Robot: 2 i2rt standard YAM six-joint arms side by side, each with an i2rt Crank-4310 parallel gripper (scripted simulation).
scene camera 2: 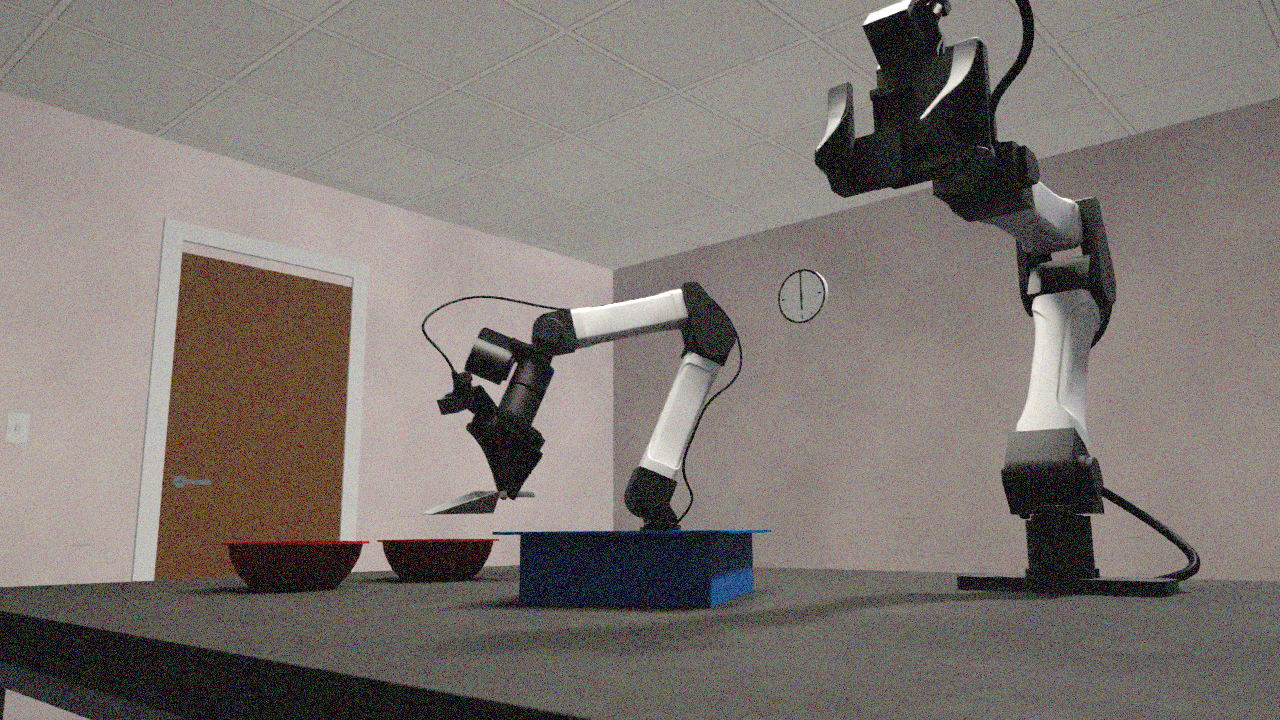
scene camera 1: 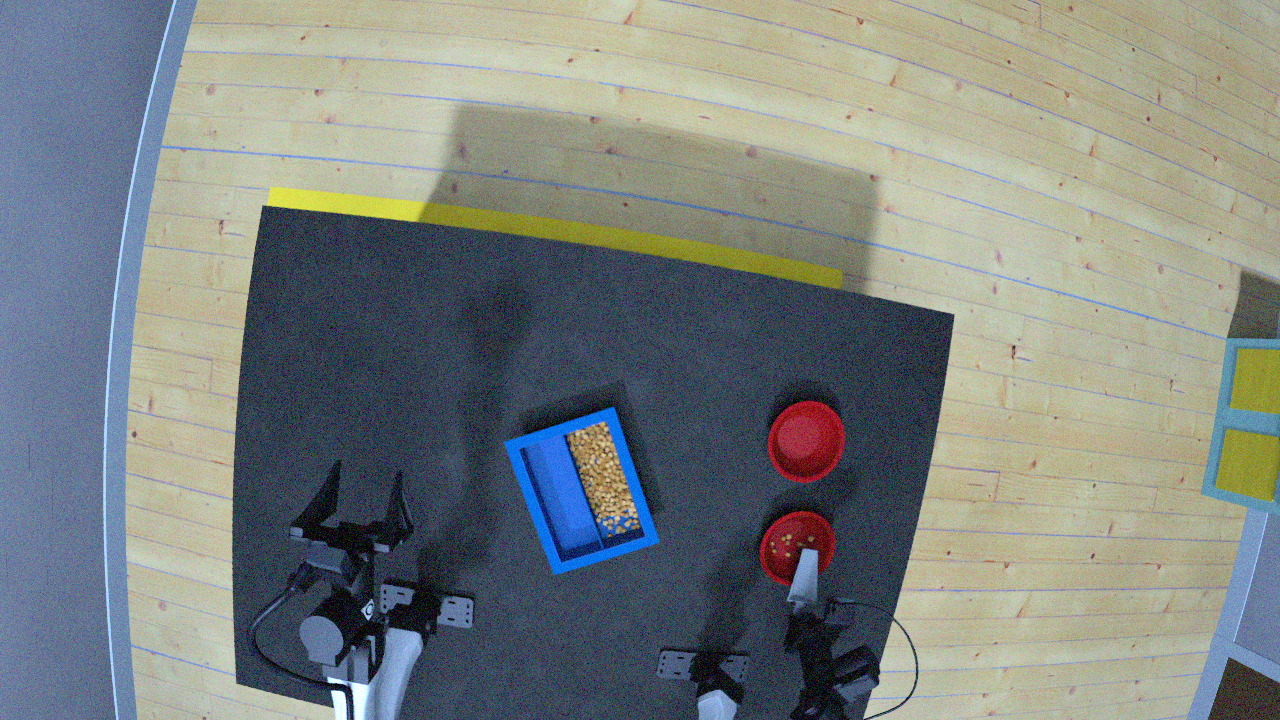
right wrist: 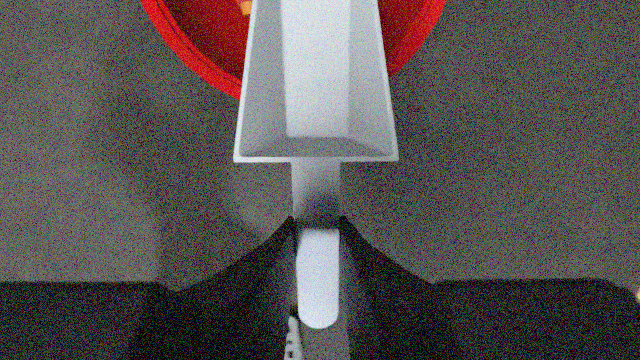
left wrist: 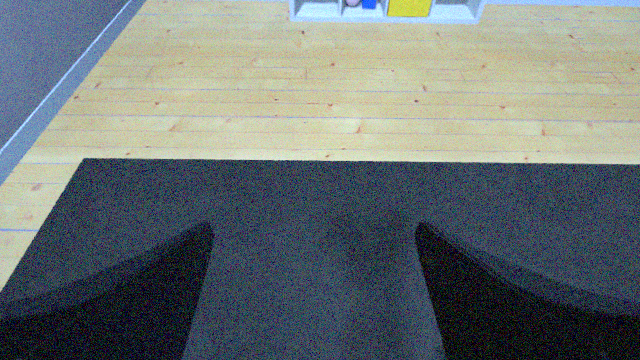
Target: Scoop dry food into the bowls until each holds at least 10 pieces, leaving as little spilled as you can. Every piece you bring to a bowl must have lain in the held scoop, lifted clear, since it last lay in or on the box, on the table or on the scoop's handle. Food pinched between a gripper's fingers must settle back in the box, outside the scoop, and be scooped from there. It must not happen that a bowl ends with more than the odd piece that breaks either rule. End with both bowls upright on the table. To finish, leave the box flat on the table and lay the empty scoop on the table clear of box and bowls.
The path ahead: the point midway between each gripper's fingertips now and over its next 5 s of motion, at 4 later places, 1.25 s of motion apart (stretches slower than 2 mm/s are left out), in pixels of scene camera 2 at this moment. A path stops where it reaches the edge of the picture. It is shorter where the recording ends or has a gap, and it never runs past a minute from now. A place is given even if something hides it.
My left gripper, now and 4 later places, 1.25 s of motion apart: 866, 141; 770, 371; 799, 526; 773, 533; 736, 537
My right gripper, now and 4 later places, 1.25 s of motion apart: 506, 499; 502, 507; 517, 483; 623, 458; 640, 465
